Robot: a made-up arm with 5 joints.
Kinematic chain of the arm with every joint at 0, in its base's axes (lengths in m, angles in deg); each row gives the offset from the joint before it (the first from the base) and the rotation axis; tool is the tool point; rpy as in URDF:
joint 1: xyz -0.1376 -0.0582 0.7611 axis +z
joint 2: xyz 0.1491 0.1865 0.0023 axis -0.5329 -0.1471 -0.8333
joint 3: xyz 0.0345 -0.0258 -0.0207 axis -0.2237 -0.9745 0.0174
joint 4: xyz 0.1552 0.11 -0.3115 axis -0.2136 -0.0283 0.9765
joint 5: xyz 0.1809 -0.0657 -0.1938 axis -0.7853 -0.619 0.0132
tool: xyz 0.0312 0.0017 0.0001 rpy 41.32 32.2 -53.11
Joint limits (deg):
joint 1: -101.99..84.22
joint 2: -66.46..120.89
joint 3: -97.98..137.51
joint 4: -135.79..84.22
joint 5: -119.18..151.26
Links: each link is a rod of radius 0.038 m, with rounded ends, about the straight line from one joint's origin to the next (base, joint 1, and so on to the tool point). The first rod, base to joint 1, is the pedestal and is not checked.
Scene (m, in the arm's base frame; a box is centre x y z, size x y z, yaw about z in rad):
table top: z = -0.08
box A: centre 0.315 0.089 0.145 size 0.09 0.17 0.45 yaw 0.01
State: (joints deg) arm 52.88 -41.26 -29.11 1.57 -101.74
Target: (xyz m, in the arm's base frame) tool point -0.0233 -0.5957 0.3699
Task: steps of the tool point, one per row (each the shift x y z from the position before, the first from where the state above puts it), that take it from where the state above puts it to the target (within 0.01 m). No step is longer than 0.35 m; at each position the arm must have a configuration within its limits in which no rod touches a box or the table.
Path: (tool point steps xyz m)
1: 0.2004 0.1868 -0.0115
2: 0.2723 0.0827 0.0149
3: 0.2879 -0.0417 0.0428
4: 0.2466 -0.1571 0.0706
5: 0.1600 -0.2380 0.0956
6: -0.0444 -0.2890 -0.0391
7: -0.1482 -0.2389 -0.0207
8: -0.2193 -0.1516 -0.0047
9: -0.2459 -0.0458 0.0077

